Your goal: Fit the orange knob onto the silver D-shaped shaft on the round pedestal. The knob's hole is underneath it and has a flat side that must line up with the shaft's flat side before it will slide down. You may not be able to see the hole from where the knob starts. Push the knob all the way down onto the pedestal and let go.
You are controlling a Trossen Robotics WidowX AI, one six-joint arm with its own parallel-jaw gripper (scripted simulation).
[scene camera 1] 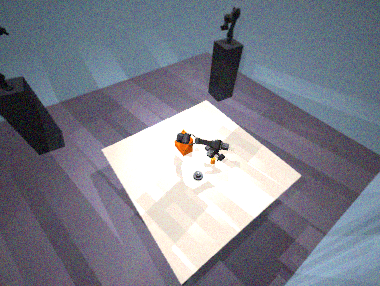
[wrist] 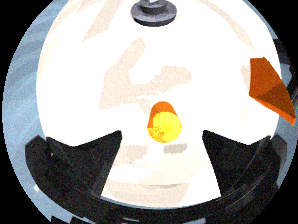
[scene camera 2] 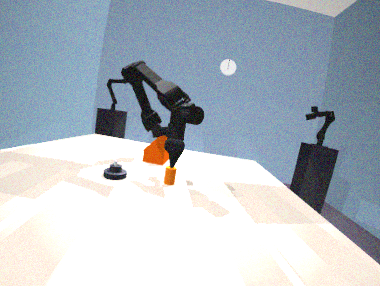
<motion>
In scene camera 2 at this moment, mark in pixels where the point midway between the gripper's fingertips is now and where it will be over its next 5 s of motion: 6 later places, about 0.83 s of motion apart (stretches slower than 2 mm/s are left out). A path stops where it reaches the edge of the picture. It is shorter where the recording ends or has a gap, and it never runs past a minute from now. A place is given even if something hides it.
My gripper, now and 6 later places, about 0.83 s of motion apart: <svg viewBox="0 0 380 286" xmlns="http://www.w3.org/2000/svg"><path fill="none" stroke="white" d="M171 164L170 175L169 180L173 168L176 148L162 146L140 150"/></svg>
</motion>
